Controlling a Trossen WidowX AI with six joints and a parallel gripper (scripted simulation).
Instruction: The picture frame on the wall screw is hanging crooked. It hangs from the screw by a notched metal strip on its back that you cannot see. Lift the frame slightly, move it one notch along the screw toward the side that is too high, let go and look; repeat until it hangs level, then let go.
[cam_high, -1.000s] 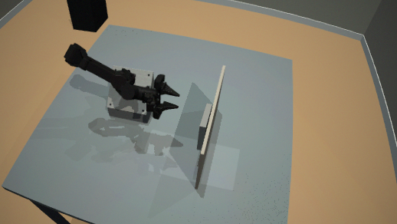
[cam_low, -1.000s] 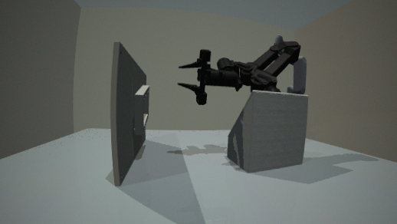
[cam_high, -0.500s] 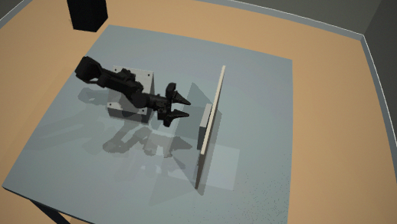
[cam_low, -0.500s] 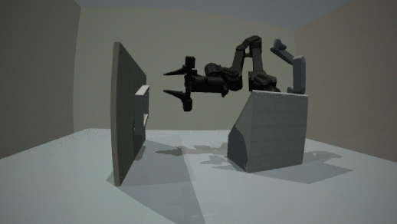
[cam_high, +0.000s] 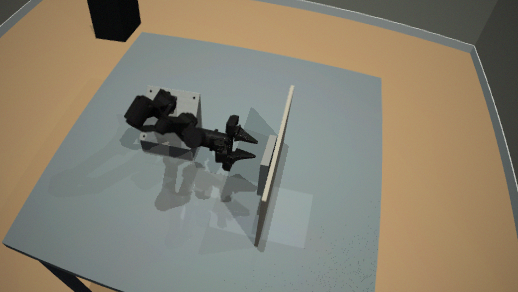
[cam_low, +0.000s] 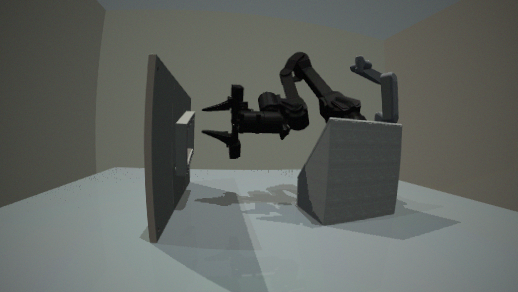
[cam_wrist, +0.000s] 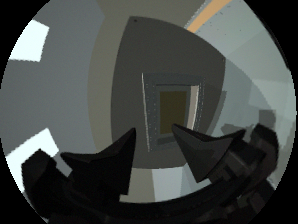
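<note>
The picture frame is 50 mm ahead of my gripper tip, 10 mm to the right of it and 50 mm below it. Also, from my gripper tip: wall panel (60 mm ahead, 60 mm below).
</note>
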